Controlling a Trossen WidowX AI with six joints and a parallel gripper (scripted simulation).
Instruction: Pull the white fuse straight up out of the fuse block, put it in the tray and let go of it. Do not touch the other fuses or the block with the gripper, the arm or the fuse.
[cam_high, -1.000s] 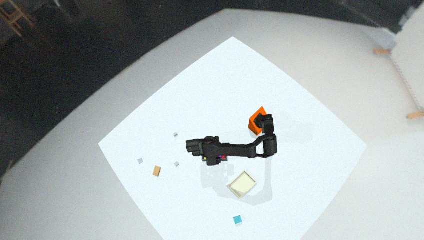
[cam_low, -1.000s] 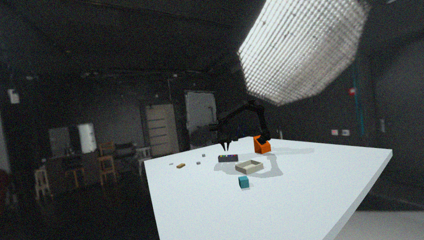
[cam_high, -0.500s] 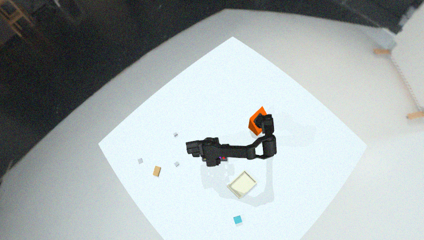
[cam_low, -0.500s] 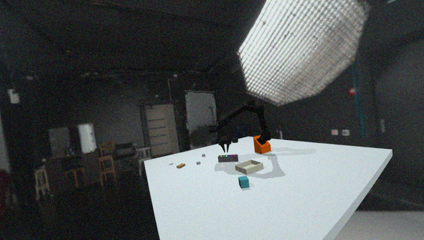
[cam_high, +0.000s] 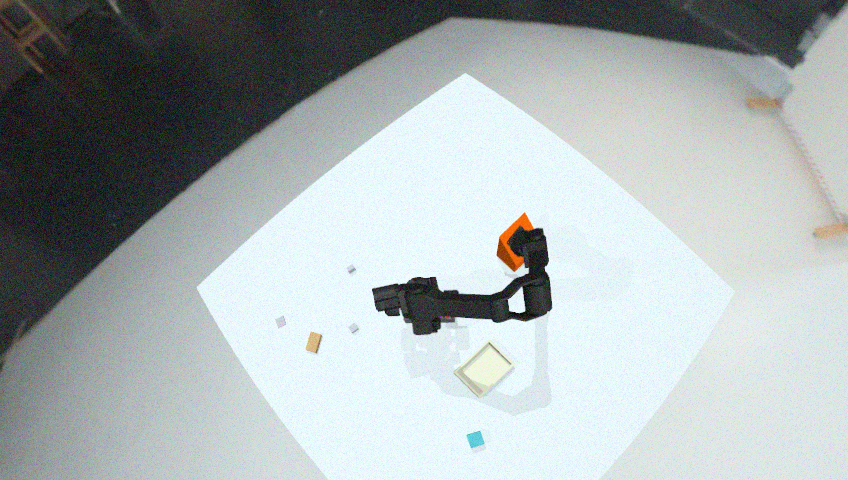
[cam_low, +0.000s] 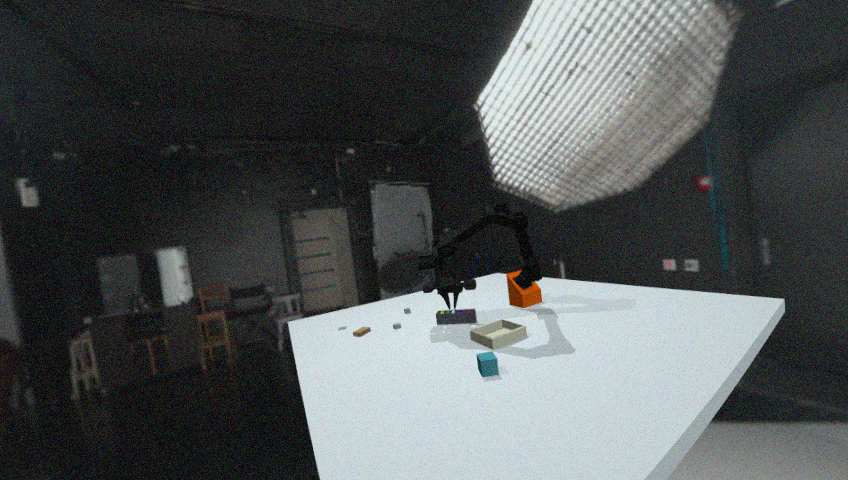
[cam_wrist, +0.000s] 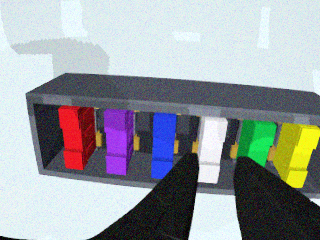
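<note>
My gripper tip is 2 cm above the white fuse. Round my gripper tip: green fuse: 2 cm to the right, 2 cm below, 1 cm ahead; then blue fuse: 2 cm to the left, 2 cm below, 1 cm behind; then yellow fuse: 3 cm to the right, 3 cm ahead, 2 cm below.
</note>
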